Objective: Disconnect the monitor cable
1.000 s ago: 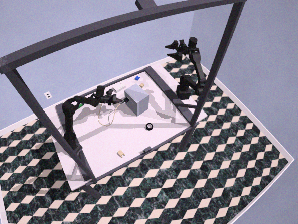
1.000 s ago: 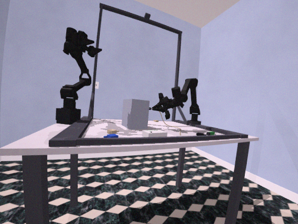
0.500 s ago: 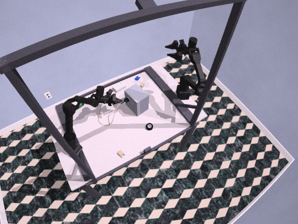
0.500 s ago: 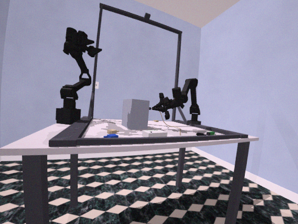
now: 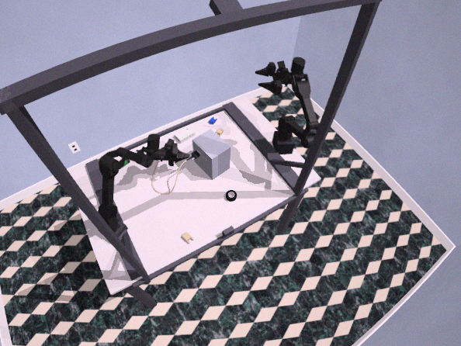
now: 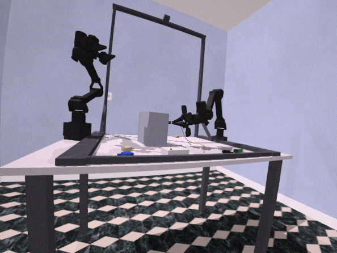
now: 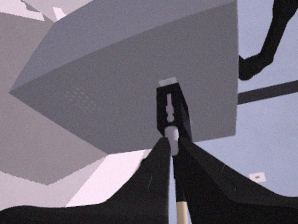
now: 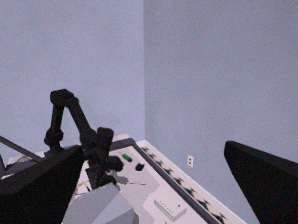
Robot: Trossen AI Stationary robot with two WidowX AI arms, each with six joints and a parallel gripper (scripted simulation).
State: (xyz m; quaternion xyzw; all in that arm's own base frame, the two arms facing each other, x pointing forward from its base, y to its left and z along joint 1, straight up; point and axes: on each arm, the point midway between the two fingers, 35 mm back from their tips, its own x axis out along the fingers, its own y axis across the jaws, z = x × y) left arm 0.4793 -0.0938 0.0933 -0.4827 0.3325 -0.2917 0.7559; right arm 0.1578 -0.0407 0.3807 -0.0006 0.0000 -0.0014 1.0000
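My left gripper is now 140 mm to the left of the grey box, 50 mm above it and 30 mm past it.
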